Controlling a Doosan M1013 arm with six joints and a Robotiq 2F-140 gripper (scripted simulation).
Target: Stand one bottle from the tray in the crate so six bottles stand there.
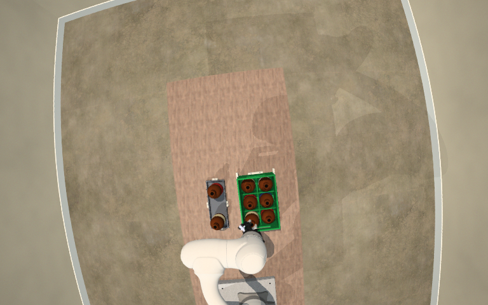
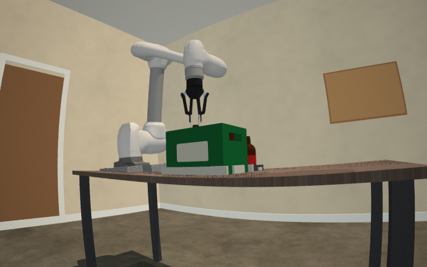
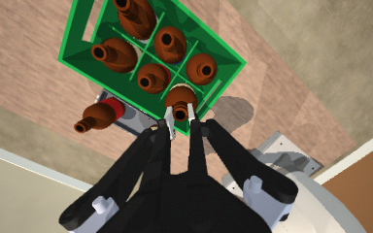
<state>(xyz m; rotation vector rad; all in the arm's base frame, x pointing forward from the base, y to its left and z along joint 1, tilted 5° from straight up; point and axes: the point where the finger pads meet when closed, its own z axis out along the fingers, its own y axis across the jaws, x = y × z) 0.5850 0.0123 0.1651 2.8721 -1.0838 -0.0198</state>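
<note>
My hand is 90 mm short of the green crate, 40 mm to the left of it and 140 mm above it. The rest, counted from my hand: grey tray: 60 mm ahead, 190 mm to the left, 210 mm below.
</note>
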